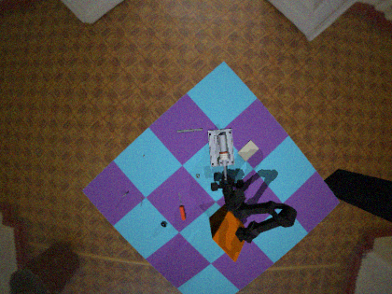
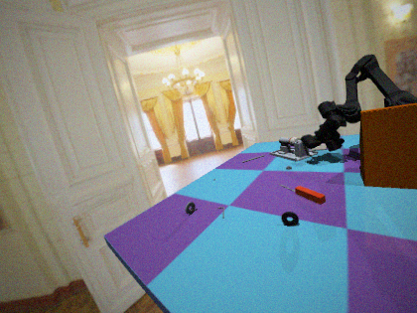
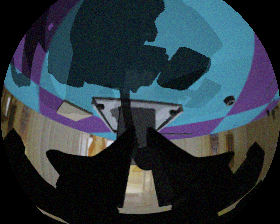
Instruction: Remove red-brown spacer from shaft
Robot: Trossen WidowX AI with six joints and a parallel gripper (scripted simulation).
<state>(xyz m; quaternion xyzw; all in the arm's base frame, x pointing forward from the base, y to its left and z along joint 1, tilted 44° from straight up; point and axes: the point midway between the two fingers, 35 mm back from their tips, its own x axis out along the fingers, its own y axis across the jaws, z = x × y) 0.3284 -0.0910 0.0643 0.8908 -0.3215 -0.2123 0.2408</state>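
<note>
The thin shaft lies 40 mm ahead of my gripper tip, 20 mm to the right of it and 20 mm above it. Also, from my gripper tip: card: 210 mm to the right, 50 mm below, 20 mm ahead.
</note>
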